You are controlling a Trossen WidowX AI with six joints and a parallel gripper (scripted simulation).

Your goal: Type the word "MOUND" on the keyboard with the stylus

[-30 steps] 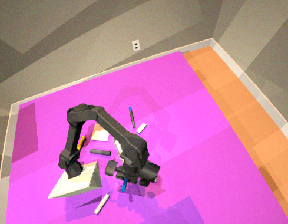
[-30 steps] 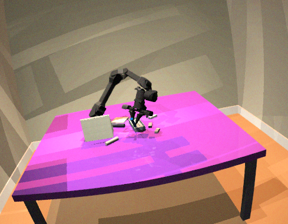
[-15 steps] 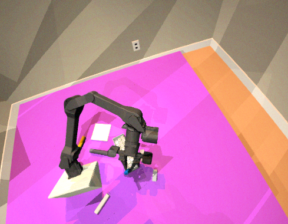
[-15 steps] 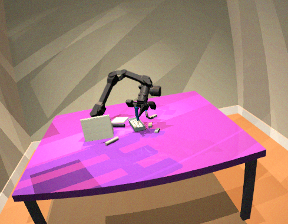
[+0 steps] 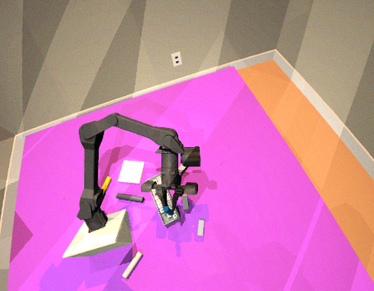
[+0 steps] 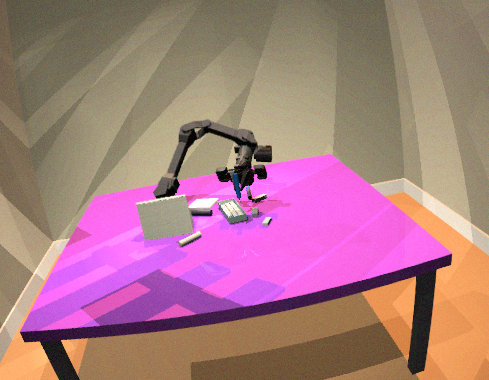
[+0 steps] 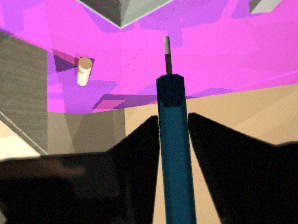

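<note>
Right now my gripper tip is 10 cm above the M key. Round my gripper tip: blue stylus 1 cm below; white stick 21 cm behind, 11 cm below, 10 cm to the right; stylus tip 5 cm below.
</note>
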